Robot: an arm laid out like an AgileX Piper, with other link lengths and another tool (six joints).
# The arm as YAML. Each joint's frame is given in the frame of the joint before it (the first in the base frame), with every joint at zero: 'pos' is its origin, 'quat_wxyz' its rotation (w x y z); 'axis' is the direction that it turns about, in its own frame. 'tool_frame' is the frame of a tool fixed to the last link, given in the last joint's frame.
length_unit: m
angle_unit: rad
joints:
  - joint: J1
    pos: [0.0, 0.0, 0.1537]
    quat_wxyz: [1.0, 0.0, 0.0, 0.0]
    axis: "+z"
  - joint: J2
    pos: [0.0, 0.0, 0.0]
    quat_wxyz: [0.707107, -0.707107, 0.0, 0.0]
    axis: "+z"
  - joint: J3
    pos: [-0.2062, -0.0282, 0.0]
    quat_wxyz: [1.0, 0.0, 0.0, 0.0]
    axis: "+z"
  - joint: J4
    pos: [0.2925, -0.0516, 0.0]
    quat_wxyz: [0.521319, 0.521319, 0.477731, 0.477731]
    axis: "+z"
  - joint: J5
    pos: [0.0, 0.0, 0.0]
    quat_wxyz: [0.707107, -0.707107, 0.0, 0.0]
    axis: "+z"
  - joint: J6
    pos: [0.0, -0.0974, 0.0]
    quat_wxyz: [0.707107, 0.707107, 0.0, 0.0]
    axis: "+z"
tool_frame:
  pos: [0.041, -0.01, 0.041]
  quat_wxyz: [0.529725, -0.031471, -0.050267, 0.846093]
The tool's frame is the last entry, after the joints.
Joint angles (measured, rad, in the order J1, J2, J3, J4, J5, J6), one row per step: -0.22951, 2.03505, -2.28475, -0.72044, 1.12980, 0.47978; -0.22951, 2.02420, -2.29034, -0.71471, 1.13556, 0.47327; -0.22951, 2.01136, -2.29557, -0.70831, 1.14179, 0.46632; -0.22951, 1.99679, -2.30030, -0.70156, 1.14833, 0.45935; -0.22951, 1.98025, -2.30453, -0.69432, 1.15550, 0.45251; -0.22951, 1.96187, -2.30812, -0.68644, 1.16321, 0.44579; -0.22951, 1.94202, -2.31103, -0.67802, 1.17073, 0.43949; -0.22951, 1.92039, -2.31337, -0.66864, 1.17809, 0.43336; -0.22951, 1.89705, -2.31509, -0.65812, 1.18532, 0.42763; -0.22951, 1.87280, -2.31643, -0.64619, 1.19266, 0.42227
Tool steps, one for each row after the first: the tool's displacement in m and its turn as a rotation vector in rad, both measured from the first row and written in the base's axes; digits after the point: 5 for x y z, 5 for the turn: -0.00280, 0.00102, 0.00596, 0.00063, -0.00859, 0.00162; -0.00609, 0.00221, 0.01256, 0.00147, -0.01827, 0.00352; -0.00984, 0.00356, 0.01964, 0.00243, -0.02897, 0.00551; -0.01415, 0.00509, 0.02726, 0.00379, -0.04086, 0.00742; -0.01899, 0.00684, 0.03527, 0.00570, -0.05374, 0.00938; -0.02421, 0.00877, 0.04354, 0.00801, -0.06791, 0.01170; -0.02989, 0.01094, 0.05219, 0.01084, -0.08366, 0.01468; -0.03602, 0.01338, 0.06111, 0.01450, -0.10105, 0.01833; -0.04246, 0.01609, 0.07002, 0.01939, -0.11938, 0.02270
